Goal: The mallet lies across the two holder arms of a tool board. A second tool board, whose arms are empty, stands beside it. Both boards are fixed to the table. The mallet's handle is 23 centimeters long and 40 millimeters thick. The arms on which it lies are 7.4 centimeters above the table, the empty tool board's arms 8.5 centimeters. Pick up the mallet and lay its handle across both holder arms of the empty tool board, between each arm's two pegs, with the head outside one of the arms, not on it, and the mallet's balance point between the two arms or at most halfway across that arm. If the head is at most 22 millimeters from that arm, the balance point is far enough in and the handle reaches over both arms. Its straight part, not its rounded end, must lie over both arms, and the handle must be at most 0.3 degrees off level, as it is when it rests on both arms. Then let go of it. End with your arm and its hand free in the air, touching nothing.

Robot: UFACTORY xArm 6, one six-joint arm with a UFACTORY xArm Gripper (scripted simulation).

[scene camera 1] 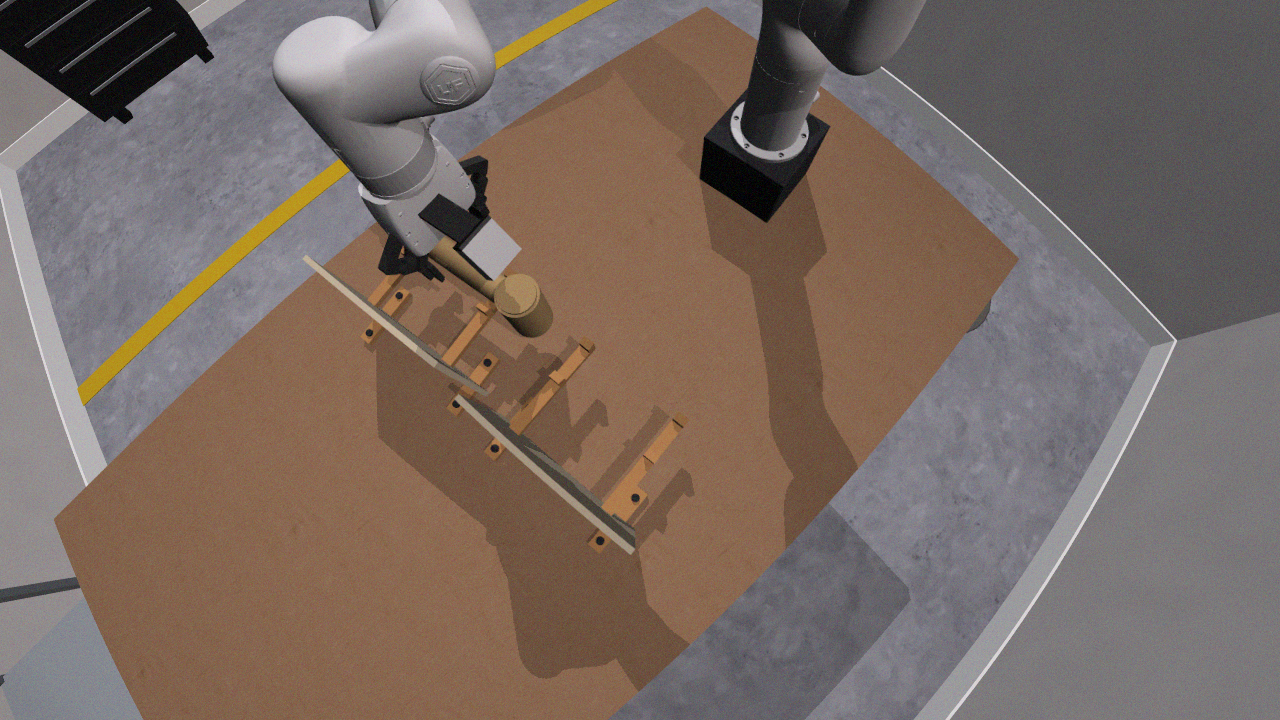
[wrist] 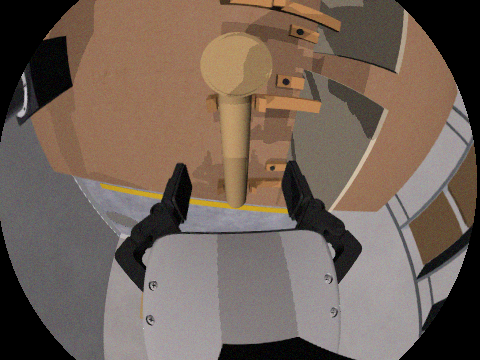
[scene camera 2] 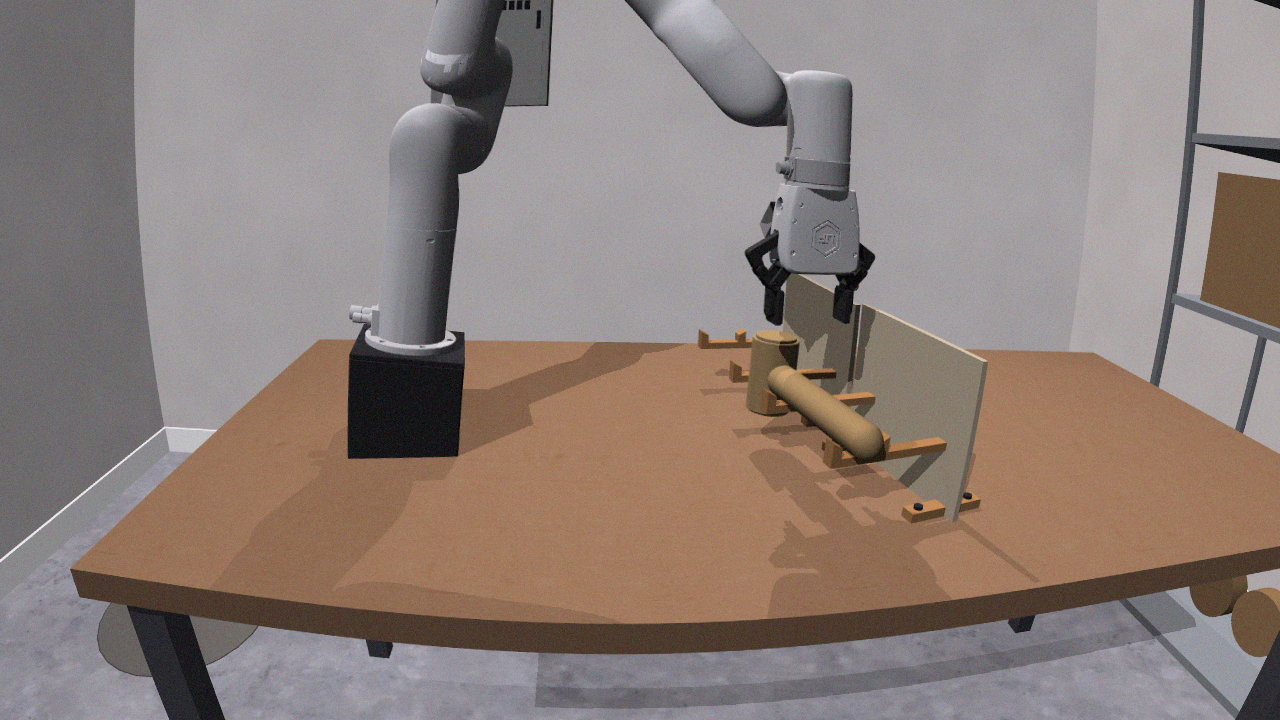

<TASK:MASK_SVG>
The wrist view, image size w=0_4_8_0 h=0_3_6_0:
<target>my gripper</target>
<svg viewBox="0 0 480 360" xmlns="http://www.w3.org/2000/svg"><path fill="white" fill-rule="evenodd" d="M296 161L287 162L281 182L288 214L292 221L296 220L296 227L294 229L246 232L181 232L179 225L184 224L184 220L186 221L192 183L186 165L184 163L176 164L172 177L167 182L161 203L156 203L151 207L150 215L132 228L131 236L128 236L115 252L115 260L143 292L143 329L149 360L355 360L338 354L341 329L338 284L359 257L362 246L345 229L343 221L325 210L325 204L320 199L314 199L307 180L302 175ZM151 248L146 267L142 262L142 257L146 249ZM327 243L330 243L332 245L332 248L335 250L334 258L332 258Z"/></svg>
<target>wooden mallet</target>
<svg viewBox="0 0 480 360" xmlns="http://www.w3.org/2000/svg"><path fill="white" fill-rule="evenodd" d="M231 32L218 36L207 45L201 56L200 69L206 84L218 93L226 200L229 206L240 208L245 204L247 195L252 94L258 92L268 82L272 74L273 61L269 49L260 39L243 32Z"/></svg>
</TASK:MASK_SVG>
